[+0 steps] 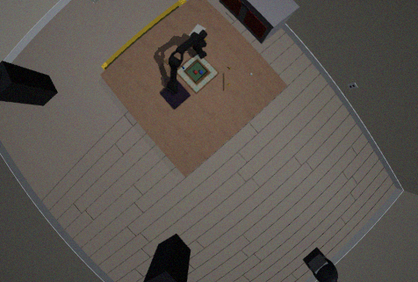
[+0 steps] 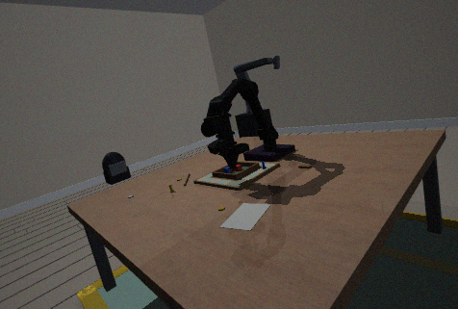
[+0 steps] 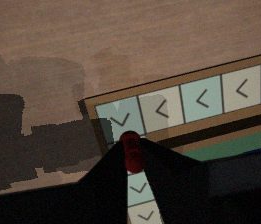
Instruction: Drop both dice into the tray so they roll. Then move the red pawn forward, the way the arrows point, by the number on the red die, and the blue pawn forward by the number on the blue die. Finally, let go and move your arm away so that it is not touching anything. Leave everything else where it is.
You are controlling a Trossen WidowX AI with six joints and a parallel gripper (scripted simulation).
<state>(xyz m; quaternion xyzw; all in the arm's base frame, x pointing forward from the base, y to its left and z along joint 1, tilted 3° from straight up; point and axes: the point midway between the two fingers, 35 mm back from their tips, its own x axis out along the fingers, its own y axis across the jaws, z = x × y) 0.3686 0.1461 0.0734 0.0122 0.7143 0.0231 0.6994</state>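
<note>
Now: gripper tip 180 mm past the blue pawn, 20 mm to the left of it and 50 mm above it. Also, from my gripper tip: white sheet 140 mm ahead, 220 mm to the left, 70 mm below; then red pawn 10 mm above.
</note>
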